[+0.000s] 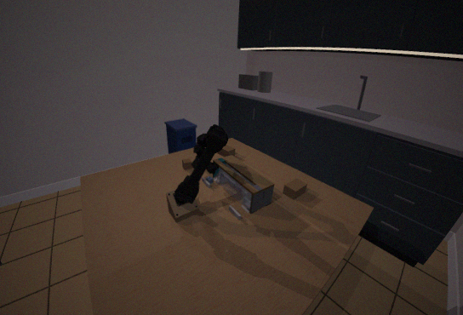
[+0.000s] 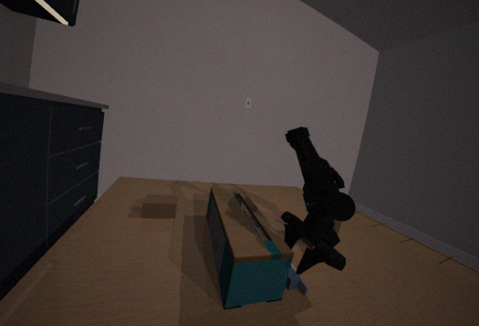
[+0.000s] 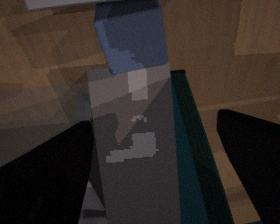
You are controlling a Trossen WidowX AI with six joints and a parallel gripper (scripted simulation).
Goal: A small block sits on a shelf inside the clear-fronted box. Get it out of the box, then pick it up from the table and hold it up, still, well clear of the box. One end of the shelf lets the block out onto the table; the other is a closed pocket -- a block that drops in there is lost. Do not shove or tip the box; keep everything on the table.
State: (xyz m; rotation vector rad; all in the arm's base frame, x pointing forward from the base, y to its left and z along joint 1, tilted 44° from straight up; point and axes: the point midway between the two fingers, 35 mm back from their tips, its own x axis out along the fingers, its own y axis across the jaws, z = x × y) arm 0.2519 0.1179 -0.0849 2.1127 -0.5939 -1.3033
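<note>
My gripper tip is now 50 mm above the blue block and 20 mm past it. The rest, counted from my gripper tip: long box (170 mm to the right, 50 mm ahead, 10 mm below).
</note>
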